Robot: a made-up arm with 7 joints.
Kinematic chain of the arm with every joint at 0, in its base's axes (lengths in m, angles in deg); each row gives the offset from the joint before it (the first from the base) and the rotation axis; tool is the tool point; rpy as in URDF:
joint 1: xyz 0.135 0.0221 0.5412 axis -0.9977 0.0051 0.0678
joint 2: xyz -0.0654 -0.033 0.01 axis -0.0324 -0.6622 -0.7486
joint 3: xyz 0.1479 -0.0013 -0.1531 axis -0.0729 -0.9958 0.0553
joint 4: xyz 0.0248 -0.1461 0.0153 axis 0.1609 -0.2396 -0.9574
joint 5: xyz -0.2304 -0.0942 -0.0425 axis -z
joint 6: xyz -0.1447 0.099 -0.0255 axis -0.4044 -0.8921 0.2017
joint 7: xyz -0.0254 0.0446 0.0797 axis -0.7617 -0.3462 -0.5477
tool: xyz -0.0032 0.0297 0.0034 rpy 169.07 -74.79 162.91
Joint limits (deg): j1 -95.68..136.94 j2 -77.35..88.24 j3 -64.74..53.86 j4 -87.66..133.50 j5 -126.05..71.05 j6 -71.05..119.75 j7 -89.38..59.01
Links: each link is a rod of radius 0.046 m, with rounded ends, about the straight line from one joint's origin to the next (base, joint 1, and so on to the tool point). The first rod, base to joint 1, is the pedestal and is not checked.
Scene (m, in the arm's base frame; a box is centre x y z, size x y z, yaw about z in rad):
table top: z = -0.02
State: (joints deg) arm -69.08 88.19 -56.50 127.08 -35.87 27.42 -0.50
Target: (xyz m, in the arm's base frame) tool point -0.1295 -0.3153 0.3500
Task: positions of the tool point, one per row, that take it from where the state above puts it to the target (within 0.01 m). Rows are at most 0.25 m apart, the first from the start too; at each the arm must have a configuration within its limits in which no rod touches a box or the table.
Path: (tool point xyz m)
1: 0.5401 -0.1323 0.4654
2: 0.4669 -0.0223 0.6243
3: 0.3214 0.0455 0.7336
4: 0.1421 0.0520 0.7757
5: -0.0256 -0.0037 0.7459
6: -0.1410 -0.1049 0.6518
7: -0.1776 -0.2209 0.5117
8: -0.1295 -0.3153 0.3500

